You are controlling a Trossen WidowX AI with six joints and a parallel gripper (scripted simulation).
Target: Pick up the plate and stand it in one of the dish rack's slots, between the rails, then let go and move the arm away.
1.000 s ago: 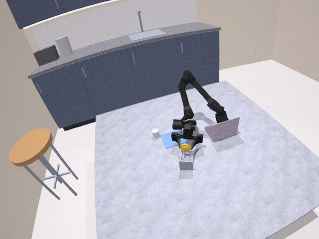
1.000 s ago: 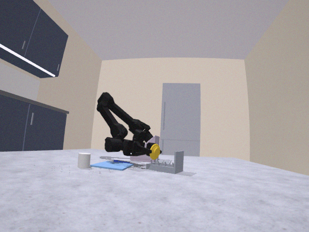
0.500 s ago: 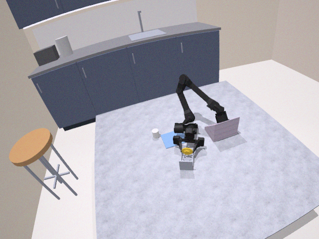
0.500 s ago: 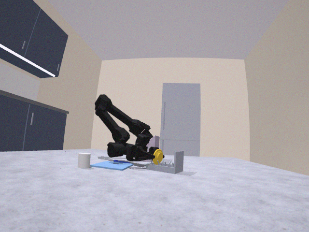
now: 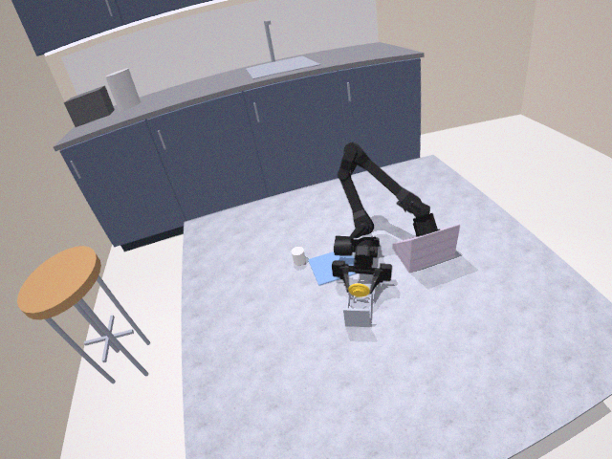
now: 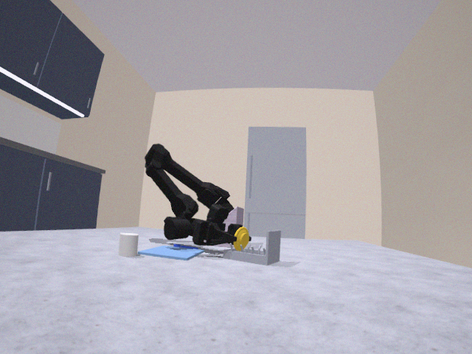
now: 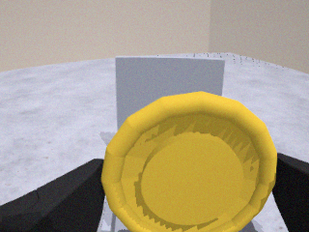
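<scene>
Right now the yellow plate is 1 cm to the right of my gripper tip. From my gripper tip the other things lie so: blue spoon: 8 cm behind, 20 cm to the right, 5 cm below; grey dish rack: 1 cm ahead, 2 cm to the left, 3 cm below; light blue mat: 2 cm ahead, 19 cm to the right, 5 cm below.
</scene>
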